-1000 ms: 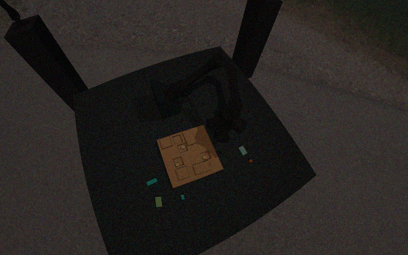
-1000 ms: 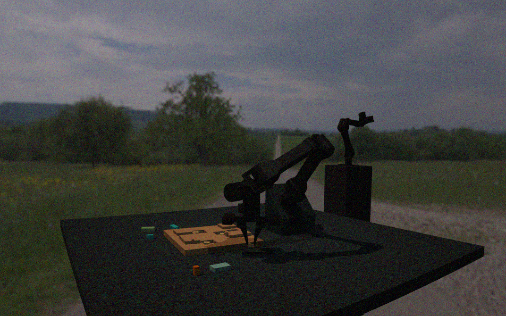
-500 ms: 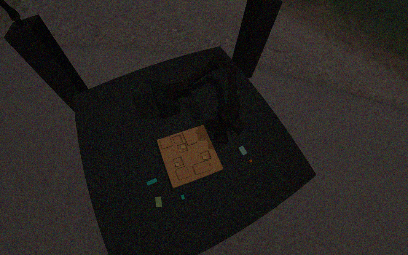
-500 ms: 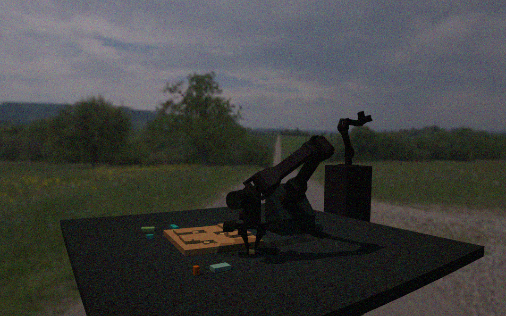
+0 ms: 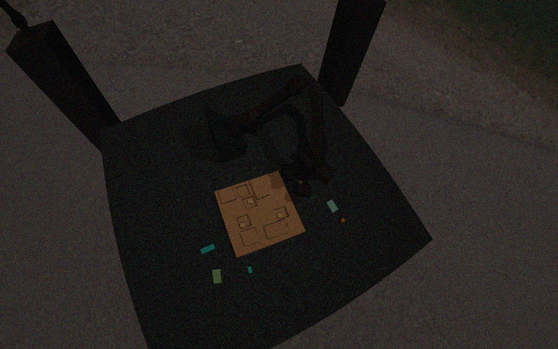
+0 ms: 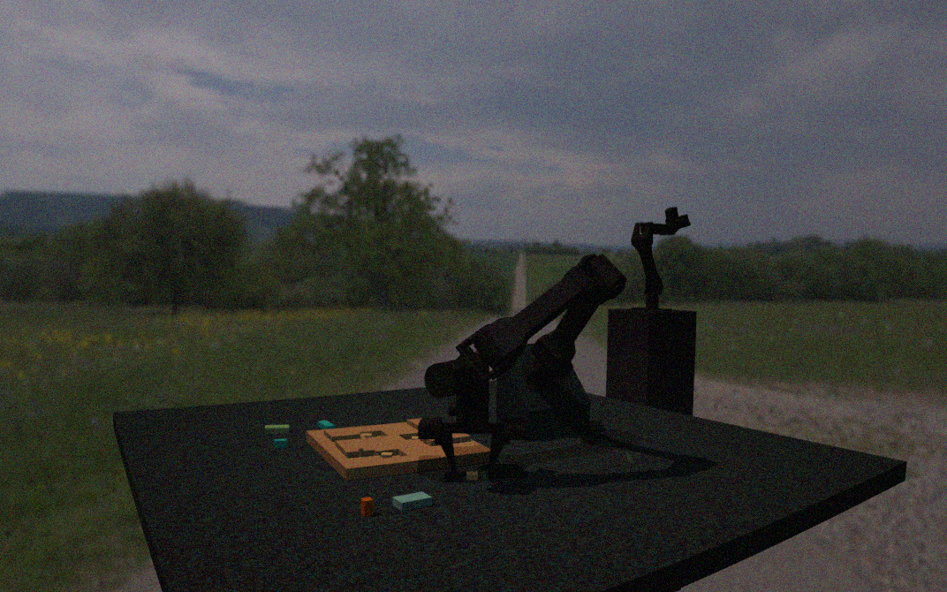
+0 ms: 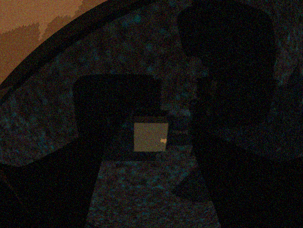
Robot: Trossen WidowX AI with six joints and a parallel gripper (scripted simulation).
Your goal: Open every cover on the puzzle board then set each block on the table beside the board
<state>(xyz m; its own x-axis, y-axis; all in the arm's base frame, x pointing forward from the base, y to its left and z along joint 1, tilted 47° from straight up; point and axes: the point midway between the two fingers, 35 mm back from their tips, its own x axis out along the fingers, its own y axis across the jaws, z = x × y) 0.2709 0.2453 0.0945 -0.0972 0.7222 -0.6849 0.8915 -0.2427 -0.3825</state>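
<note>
My gripper tip is 240 mm to the left of the tan puzzle board, 60 mm short of it and 10 mm below it. From my gripper tip the other things lie so: pale teal block: 150 mm ahead, 90 mm to the left; small orange block: 230 mm ahead, 100 mm to the left, 10 mm above; small teal block: 330 mm to the right, 280 mm ahead.
</note>
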